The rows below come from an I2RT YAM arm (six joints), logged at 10 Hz.
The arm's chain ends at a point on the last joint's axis. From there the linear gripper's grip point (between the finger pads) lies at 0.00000 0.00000 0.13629 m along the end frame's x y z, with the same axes.
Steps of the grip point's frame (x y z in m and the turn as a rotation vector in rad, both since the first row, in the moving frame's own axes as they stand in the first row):
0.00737 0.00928 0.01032 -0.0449 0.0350 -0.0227
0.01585 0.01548 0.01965 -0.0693 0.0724 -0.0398
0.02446 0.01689 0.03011 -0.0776 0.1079 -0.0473
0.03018 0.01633 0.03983 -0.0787 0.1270 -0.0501
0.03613 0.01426 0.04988 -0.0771 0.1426 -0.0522
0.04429 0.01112 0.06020 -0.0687 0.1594 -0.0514
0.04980 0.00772 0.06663 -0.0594 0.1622 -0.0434
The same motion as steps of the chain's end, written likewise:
0.00253 0.00322 0.01054 -0.0449 0.0350 -0.0227
0.00581 0.00625 0.02033 -0.0693 0.0724 -0.0398
0.00955 0.00670 0.03131 -0.0776 0.1079 -0.0473
0.01267 0.00608 0.04135 -0.0787 0.1270 -0.0501
0.01652 0.00431 0.05167 -0.0771 0.1426 -0.0522
0.02244 0.00236 0.06225 -0.0687 0.1594 -0.0514
0.02764 0.00015 0.06866 -0.0594 0.1622 -0.0434

